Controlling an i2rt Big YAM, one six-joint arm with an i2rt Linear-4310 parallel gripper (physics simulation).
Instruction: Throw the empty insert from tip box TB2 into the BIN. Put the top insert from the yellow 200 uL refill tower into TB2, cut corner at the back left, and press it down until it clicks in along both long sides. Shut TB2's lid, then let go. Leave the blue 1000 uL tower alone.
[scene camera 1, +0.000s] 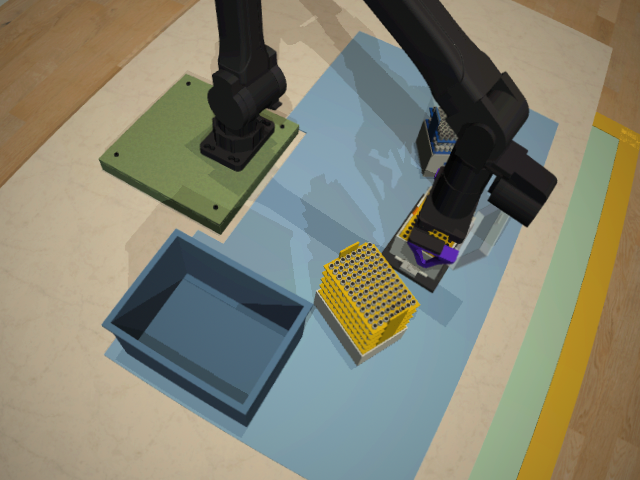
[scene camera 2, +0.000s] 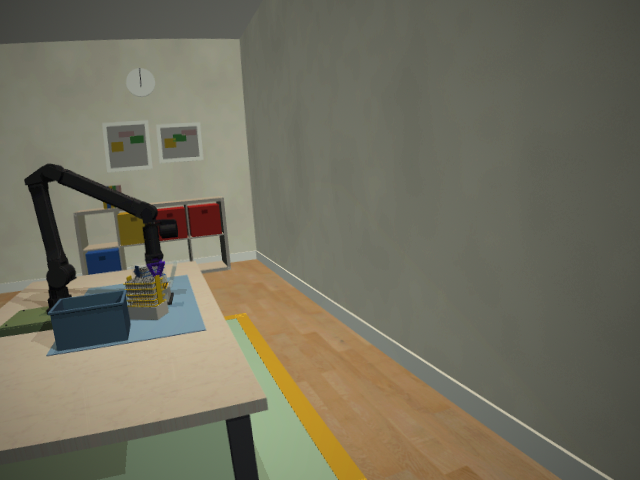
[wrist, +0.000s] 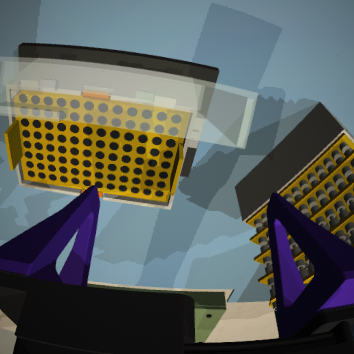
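TB2 (scene camera 1: 405, 255) (wrist: 130, 201) stands on the blue mat, its clear lid (scene camera 1: 485, 232) (wrist: 225, 115) open. The empty yellow insert (scene camera 1: 410, 227) (wrist: 95, 150) sits in it; the lid overlaps its far rows in the wrist view. My gripper (scene camera 1: 432, 227) (scene camera 2: 156, 267) (wrist: 184, 197) is open and empty over TB2's area. In the wrist view, one purple fingertip overlaps TB2's near long edge, the other the yellow refill tower. The yellow refill tower (scene camera 1: 369, 286) (scene camera 2: 144, 291) (wrist: 320, 195) has tips in its top insert. The BIN (scene camera 1: 232, 281) (scene camera 2: 90, 328) shows no insert inside.
The blue tower (scene camera 1: 443, 136) stands behind TB2, partly hidden by the arm. The yellow tower stands between the BIN and TB2, close to both. The arm's base is on a green plate (scene camera 1: 155, 149) (wrist: 210, 302) at the left.
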